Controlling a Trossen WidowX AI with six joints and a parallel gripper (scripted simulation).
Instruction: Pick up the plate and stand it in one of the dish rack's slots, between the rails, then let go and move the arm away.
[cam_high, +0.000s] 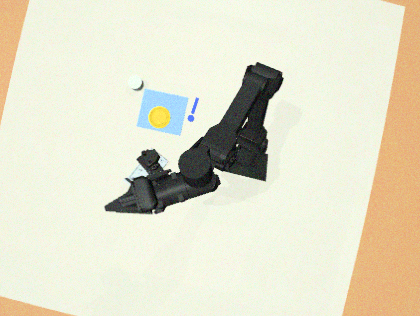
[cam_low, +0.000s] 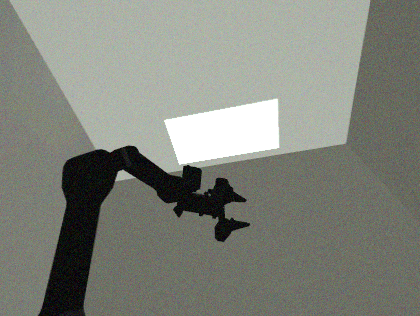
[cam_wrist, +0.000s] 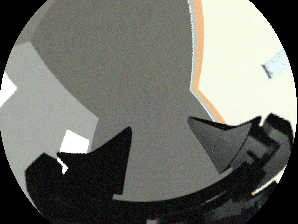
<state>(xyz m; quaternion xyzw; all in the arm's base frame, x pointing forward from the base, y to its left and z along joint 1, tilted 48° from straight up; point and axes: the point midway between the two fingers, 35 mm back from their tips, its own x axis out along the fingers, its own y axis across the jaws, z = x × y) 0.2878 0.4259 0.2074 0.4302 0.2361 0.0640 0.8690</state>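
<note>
The yellow plate is 550 mm below my gripper tip, 240 mm to the right of it and 10 mm ahead of it. Round my gripper tip: light blue mat 560 mm below, 260 mm to the right, 10 mm ahead; dish rack 540 mm below, 60 mm to the right, 20 mm ahead; blue spoon 560 mm below, 280 mm to the right, 90 mm behind.
</note>
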